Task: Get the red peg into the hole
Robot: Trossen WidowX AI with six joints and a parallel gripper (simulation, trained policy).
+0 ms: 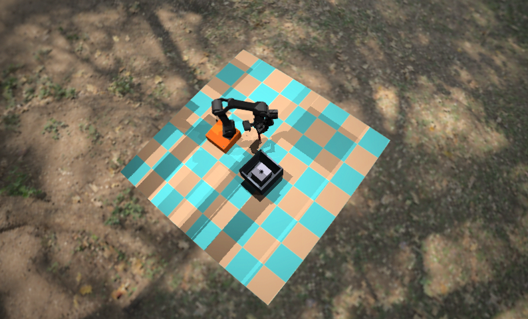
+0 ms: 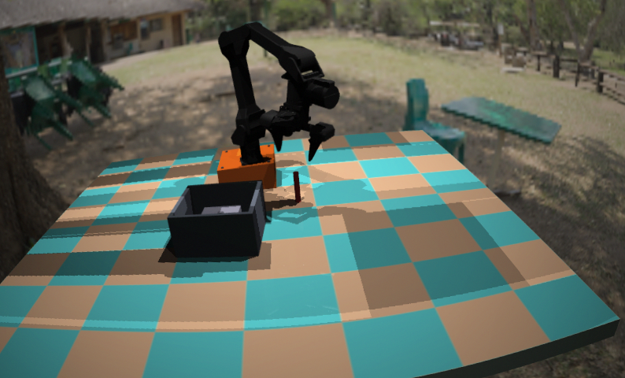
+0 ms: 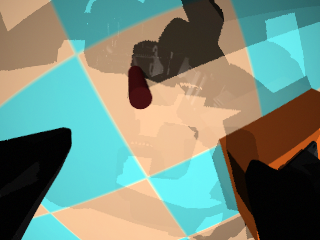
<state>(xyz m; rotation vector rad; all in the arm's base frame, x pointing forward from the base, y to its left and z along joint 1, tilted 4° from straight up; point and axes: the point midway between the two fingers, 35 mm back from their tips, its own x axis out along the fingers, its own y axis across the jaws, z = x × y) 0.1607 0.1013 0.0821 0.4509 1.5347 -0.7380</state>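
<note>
Right now the red peg is 80 mm below my gripper tip and 20 mm ahead of it. The rest, counted from my gripper tip: dark box: 210 mm to the right, 150 mm ahead, 90 mm below; then plate: 210 mm to the right, 150 mm ahead, 70 mm below.
</note>
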